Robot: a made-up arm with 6 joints. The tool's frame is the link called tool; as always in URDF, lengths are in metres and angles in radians. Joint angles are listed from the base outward.
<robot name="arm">
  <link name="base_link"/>
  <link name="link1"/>
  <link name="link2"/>
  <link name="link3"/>
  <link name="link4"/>
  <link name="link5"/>
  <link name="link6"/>
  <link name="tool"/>
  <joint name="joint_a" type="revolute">
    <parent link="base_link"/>
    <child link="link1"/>
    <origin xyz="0 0 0.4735" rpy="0 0 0"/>
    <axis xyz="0 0 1"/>
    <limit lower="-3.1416" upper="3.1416"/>
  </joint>
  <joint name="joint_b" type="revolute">
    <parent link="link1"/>
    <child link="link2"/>
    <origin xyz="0.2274 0 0" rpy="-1.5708 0 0"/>
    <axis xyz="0 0 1"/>
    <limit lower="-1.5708" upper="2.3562"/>
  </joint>
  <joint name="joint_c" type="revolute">
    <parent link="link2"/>
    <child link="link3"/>
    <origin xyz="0 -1.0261 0" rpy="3.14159 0 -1.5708"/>
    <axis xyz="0 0 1"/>
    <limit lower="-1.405" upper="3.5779"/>
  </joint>
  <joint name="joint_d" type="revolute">
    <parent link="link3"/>
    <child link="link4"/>
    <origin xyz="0.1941 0 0" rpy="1.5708 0 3.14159"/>
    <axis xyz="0 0 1"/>
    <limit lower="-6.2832" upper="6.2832"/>
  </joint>
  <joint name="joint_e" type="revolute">
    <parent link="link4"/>
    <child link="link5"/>
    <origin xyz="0 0 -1.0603" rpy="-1.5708 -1.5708 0"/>
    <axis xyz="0 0 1"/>
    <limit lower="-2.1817" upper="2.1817"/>
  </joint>
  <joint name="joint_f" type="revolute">
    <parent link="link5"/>
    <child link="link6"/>
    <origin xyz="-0.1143 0 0" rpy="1.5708 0 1.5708"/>
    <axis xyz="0 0 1"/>
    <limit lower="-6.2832" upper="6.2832"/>
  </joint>
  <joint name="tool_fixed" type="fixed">
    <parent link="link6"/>
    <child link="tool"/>
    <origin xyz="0 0 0" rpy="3.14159 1.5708 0"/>
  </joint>
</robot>
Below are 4 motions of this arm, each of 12 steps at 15 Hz.
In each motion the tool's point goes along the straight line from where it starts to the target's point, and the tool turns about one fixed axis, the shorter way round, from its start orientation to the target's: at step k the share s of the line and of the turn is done. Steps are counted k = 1, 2, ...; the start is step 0. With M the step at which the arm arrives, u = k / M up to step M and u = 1 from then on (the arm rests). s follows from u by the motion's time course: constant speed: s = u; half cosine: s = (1 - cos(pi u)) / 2; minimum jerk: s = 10 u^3 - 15 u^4 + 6 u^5.
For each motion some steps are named. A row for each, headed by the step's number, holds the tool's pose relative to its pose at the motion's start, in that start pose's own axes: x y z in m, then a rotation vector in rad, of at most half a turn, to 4 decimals.
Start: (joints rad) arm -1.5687 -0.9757 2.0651 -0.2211 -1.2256 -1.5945
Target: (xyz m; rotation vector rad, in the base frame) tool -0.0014 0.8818 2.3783 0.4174 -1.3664 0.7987
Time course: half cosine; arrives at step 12
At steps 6, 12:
6: 0.5142 -0.5565 0.1765 0.3449 -0.0915 0.0498
12: 1.0284 -1.1131 0.3530 0.6897 -0.1830 0.0996

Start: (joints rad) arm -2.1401 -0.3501 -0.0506 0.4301 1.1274 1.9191
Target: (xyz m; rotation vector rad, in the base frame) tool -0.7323 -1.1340 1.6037 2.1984 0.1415 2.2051
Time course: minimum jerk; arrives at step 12
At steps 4, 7, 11, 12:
4: -0.0696 0.0935 0.0766 0.2288 0.0934 -0.0578
7: -0.2168 0.2912 0.2385 0.7123 0.2908 -0.1801
11: -0.3302 0.4434 0.3632 1.0846 0.4429 -0.2742
12: -0.3318 0.4456 0.3650 1.0902 0.4451 -0.2756

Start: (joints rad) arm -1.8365 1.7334 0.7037 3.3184 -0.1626 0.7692
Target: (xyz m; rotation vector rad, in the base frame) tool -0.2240 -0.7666 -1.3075 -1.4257 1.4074 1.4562
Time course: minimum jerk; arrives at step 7
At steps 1, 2, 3, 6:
1: -0.0057 -0.0263 0.0193 0.0091 -0.0099 -0.0040
2: -0.0352 -0.1633 0.1203 0.0566 -0.0618 -0.0251
3: -0.0895 -0.4151 0.3059 0.1440 -0.1571 -0.0637
6: -0.2376 -1.1022 0.8122 0.3822 -0.4171 -0.1692

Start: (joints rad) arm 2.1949 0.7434 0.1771 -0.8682 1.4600 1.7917
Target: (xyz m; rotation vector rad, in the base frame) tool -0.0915 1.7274 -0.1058 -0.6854 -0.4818 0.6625
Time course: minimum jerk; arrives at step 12
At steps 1, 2, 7, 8, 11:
1: -0.0003 0.0021 -0.0068 0.0002 0.0023 0.0001
2: -0.0020 0.0143 -0.0475 0.0012 0.0164 0.0008
7: -0.0376 0.2634 -0.8741 0.0224 0.3017 0.0147
8: -0.0454 0.3185 -1.0570 0.0271 0.3648 0.0178
11: -0.0572 0.4011 -1.3310 0.0342 0.4593 0.0224

